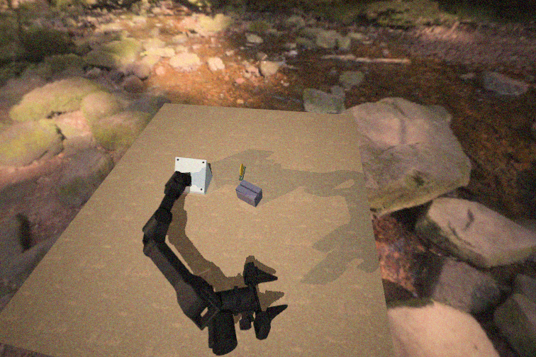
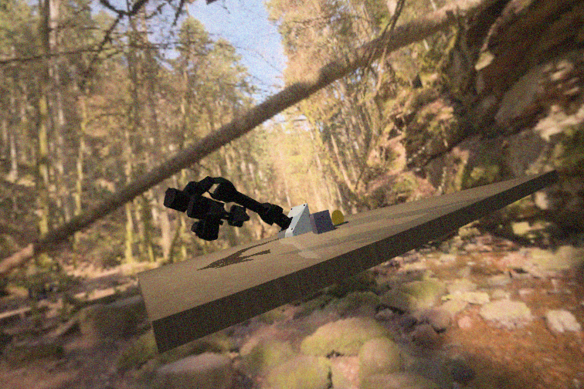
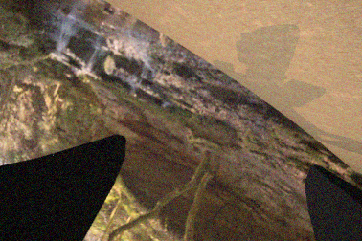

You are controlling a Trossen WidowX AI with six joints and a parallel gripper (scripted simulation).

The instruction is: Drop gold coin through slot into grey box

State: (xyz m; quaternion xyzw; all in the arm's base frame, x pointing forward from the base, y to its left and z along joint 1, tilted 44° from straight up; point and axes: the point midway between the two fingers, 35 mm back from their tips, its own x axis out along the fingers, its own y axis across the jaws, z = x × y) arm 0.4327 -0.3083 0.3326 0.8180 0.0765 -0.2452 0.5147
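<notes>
My gripper tip is now 200 mm past the gold coin, 520 mm to the right of it and 90 mm above it.
</notes>
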